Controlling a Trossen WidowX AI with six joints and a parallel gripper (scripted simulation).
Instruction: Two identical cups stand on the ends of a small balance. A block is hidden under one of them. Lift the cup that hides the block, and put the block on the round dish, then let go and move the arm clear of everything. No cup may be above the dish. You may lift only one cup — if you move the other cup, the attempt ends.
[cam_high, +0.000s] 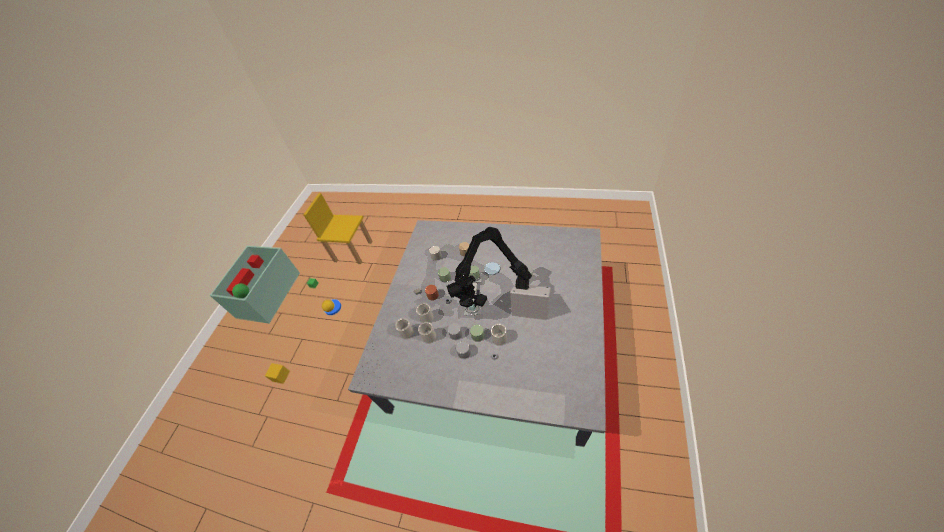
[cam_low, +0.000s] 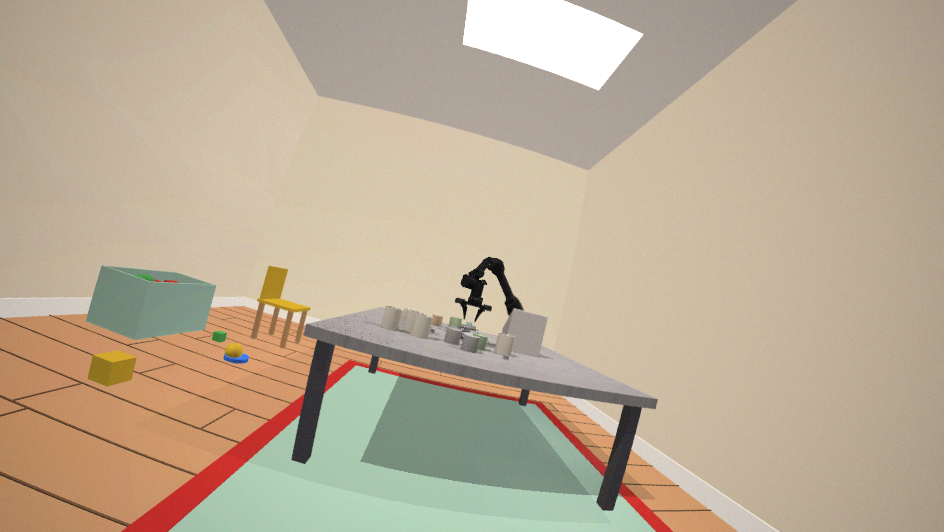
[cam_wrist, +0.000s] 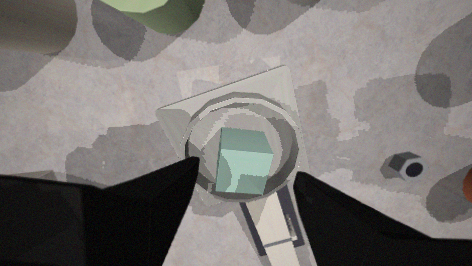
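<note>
Now: the pale mint block 20 mm below my gripper tip. From my gripper tip the other things lie so: pale blue round dish (350 mm to the right, 110 mm below, 30 mm behind); orange cup (270 mm ahead, 100 mm to the right, 70 mm below).
</note>
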